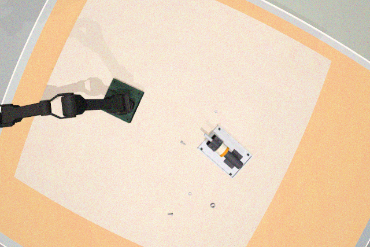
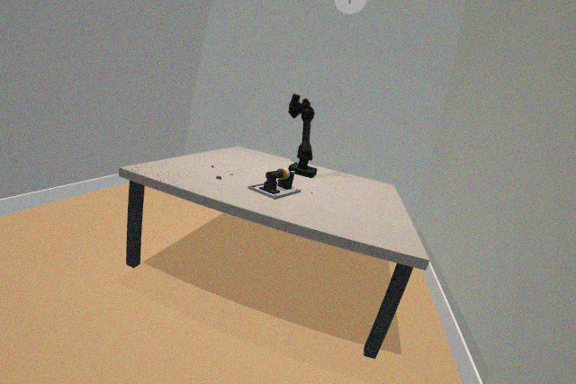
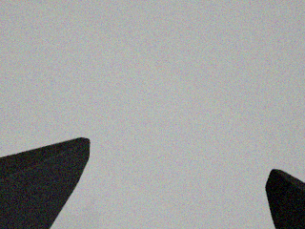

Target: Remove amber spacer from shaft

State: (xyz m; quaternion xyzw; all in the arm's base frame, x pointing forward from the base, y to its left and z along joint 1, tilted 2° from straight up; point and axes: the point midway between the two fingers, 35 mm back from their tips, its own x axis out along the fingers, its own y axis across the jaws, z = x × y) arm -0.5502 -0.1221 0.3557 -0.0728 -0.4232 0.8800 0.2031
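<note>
The cream spacer is 1030 mm ahead of my gripper tip, 340 mm below it and 30 mm to the left of it. Also, from my gripper tip: shaft: 1030 mm ahead, 340 mm below, 30 mm to the left; amber spacer: 1060 mm ahead, 340 mm below, 20 mm to the left.
</note>
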